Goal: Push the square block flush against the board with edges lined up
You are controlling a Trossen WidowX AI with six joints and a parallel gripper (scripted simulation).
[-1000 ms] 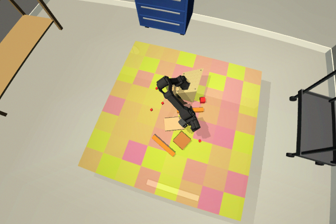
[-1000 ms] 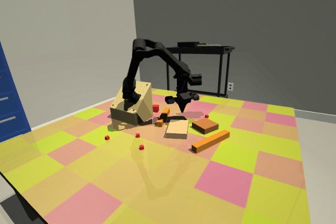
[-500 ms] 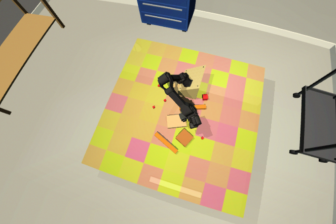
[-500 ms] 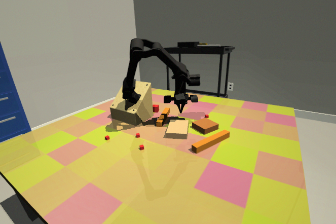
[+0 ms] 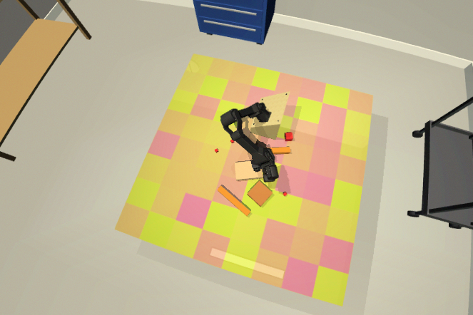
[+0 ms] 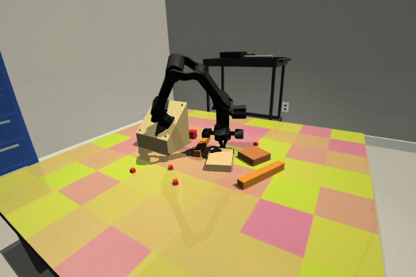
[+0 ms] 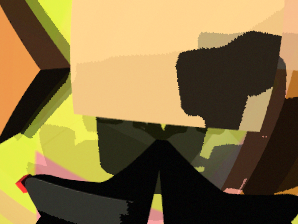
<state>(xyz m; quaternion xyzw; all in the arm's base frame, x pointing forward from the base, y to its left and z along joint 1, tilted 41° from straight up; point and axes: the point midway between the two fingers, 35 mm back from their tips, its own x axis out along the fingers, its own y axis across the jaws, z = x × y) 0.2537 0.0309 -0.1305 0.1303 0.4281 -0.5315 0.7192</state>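
My gripper tip is 9 cm to the left of the flat tan square block, 5 cm short of it and 1 cm below it. From my gripper tip the other things lie so: red cube 24 cm behind, 5 cm to the left, 1 cm above; then brown square block 15 cm ahead, 2 cm to the left, 1 cm above.
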